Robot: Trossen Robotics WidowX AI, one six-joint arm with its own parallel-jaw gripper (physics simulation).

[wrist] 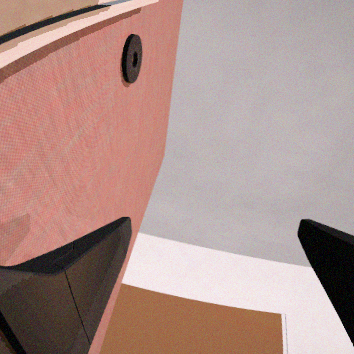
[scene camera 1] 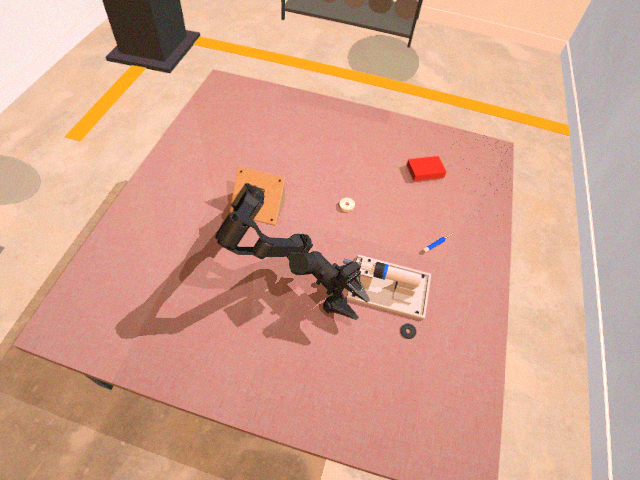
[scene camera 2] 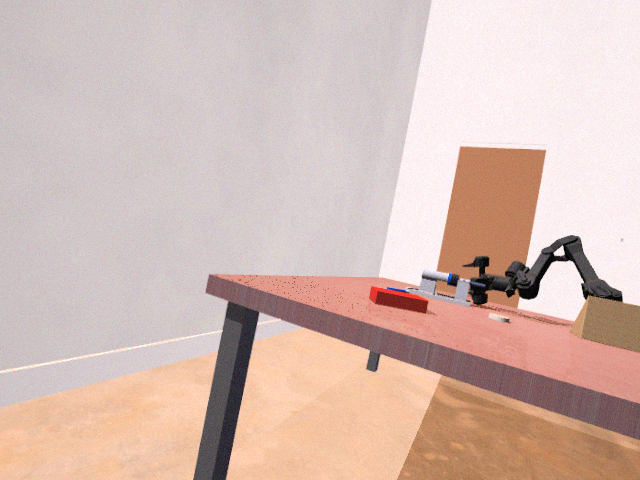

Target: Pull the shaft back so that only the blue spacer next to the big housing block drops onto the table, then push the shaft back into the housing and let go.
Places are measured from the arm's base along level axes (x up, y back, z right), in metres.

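Pixels of known places: gripper, fingertip midpoint: [wrist: 215, 226] [scene camera 1: 363, 310] [scene camera 2: 462, 276]; arm's base at its link origin: [scene camera 1: 253, 196] [scene camera 2: 615, 323].
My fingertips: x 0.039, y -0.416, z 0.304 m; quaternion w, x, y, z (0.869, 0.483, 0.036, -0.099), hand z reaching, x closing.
For each thing: its middle in the pictures, then the offset to it from my fingertips. "spot": a spot on its surface instead. Level surfaces: height alone.
- grey shaft at a spot on its surface: [scene camera 1: 347, 261] [scene camera 2: 481, 284] spot: dx -0.010, dy +0.073, dz -0.140 m
- blue spacer at the middle of its body: [scene camera 1: 384, 271] [scene camera 2: 449, 279] dx -0.017, dy -0.037, dz -0.143 m
- black spacer at the middle of its body: [scene camera 1: 379, 270] [scene camera 2: 454, 280] dx -0.017, dy -0.020, dz -0.143 m
- black washer at the middle of its body: [wrist: 132, 58] [scene camera 1: 408, 331] dx -0.094, dy -0.143, dz -0.020 m
- blue screwdriver at the middle of its body: [scene camera 1: 440, 241] dx -0.089, dy -0.198, dz -0.351 m
- red box at the middle of its body: [scene camera 2: 397, 299] [scene camera 1: 426, 168] dx -0.081, dy -0.116, dz -0.653 m
- cream ring at the middle of its body: [scene camera 2: 498, 317] [scene camera 1: 347, 204] dx -0.090, dy +0.125, dz -0.404 m
- table at its surface level: dx -0.096 m
My gripper [scene camera 1: 362, 308] [scene camera 2: 473, 283] [wrist: 215, 226] is open and empty, beside the shaft end of the fixture. The grey shaft [scene camera 1: 347, 261] [scene camera 2: 478, 284] sticks out of the fixture toward the arm; part of it is hidden by the gripper in scene camera 1. The blue spacer [scene camera 1: 385, 271] [scene camera 2: 450, 277] sits upright against the big pale housing [scene camera 1: 404, 276] [scene camera 2: 435, 274], with a black spacer [scene camera 1: 379, 270] [scene camera 2: 454, 280] on its other side. A pale base tray [scene camera 1: 427, 297] [wrist: 30, 47] carries the fixture. The blue spacer does not show in the wrist view.
A black washer [scene camera 1: 403, 331] [wrist: 129, 47] lies beside the tray. A blue screwdriver [scene camera 1: 435, 243], a red box [scene camera 1: 426, 168] [scene camera 2: 398, 299] and a cream ring [scene camera 1: 343, 207] [scene camera 2: 499, 317] lie on the table [scene camera 1: 258, 387]. An orange-brown block [scene camera 1: 271, 201] [scene camera 2: 612, 322] is at the arm's base.
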